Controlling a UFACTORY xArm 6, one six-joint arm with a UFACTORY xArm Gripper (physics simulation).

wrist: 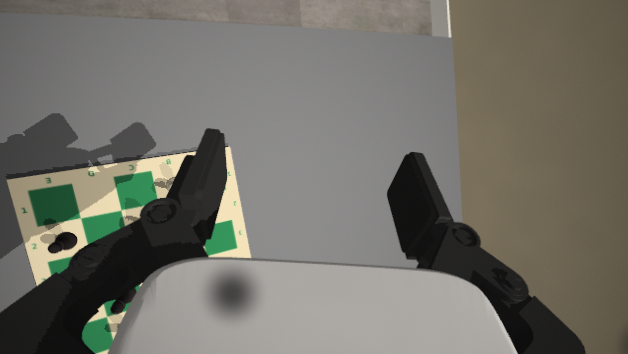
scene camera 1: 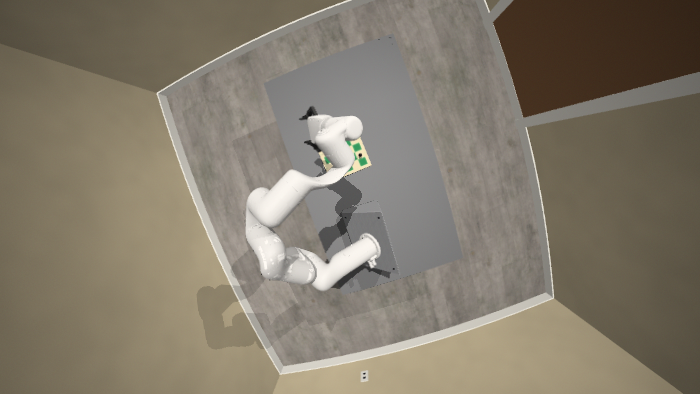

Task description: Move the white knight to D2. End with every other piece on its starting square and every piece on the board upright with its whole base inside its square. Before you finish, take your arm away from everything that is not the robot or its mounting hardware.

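Frame: origin at the arm's base, x ahead, y left, z up, level; metres.
Where they show: gripper, fingertip midpoint: (wrist: 314, 163) (scene camera 1: 304, 130); arm's base at its link origin: (scene camera 1: 370, 245).
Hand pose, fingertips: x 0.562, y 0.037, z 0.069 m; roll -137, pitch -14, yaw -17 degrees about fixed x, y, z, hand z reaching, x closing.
Each offset is from my fingertips to the top centre of the thing. "pt": to the spot under its first point. Level surfaces: height alone.
The chessboard (scene camera 1: 367, 154) (wrist: 243, 250) is partly hidden by the arm in the scene view and by my gripper in the wrist view. Faint pale shapes show near B1 and around C1 and C2; I cannot tell which, if any, is the white knight. The green D2 square @(pt 0.167 m back, 0.038 m right, 0.235 m down) (wrist: 102, 226) shows in part, with no piece on its visible part. A dark piece @(0.202 m back, 0.045 m right, 0.203 m down) (wrist: 65, 242) is on E2. My gripper (scene camera 1: 304, 130) (wrist: 314, 163) is open and empty, above the board's A side; its left finger overlaps the board in the wrist view, its right finger is beyond the edge.
Another dark piece @(0.164 m back, 0.119 m right, 0.191 m down) (wrist: 120, 304) shows lower in the wrist view, beside the left finger linkage. A dark piece @(0.172 m back, 0.159 m right, 0.203 m down) (scene camera 1: 360, 155) shows in the scene view near the board's right edge. The grey table @(0.241 m down) (scene camera 1: 410, 175) (wrist: 325, 90) surrounds the board. The arm's shadow falls across part of the board.
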